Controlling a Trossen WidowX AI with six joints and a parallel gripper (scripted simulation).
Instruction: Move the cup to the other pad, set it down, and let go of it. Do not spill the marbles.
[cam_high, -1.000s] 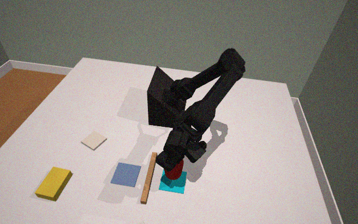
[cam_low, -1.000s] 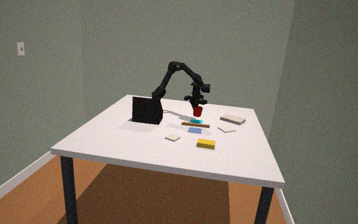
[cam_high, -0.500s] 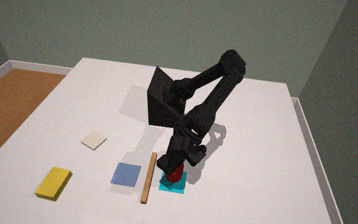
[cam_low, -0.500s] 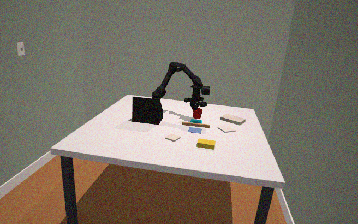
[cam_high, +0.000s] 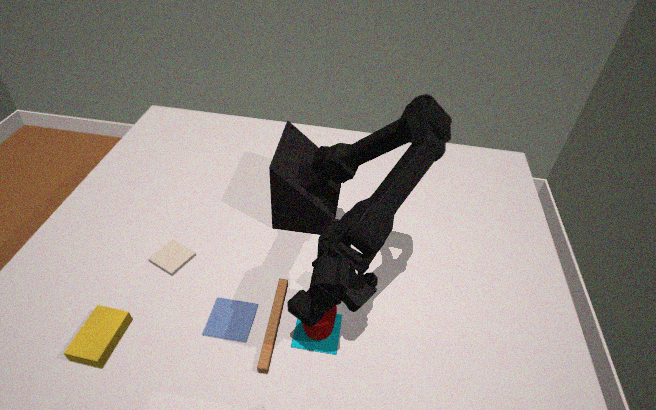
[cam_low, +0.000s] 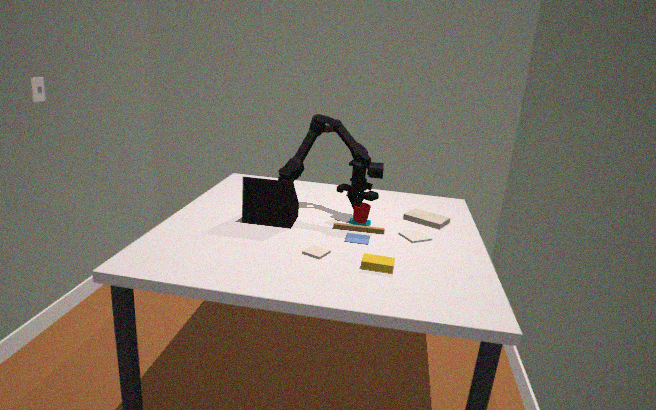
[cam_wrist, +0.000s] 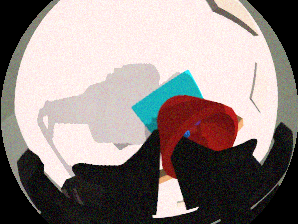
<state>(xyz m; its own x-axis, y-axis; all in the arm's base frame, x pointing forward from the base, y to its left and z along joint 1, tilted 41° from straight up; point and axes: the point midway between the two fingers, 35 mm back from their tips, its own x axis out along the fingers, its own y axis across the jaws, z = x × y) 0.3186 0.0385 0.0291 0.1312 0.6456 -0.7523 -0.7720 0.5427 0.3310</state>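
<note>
Right now my gripper tip is 20 mm short of the cyan pad, 20 mm to the left of it and 60 mm above it. The rest, counted from my gripper tip: red cup (20 mm ahead, 20 mm to the right); wooden bar (10 mm ahead, 110 mm to the right, 50 mm below); blue marble (10 mm ahead, 40 mm to the right, 20 mm below).
</note>
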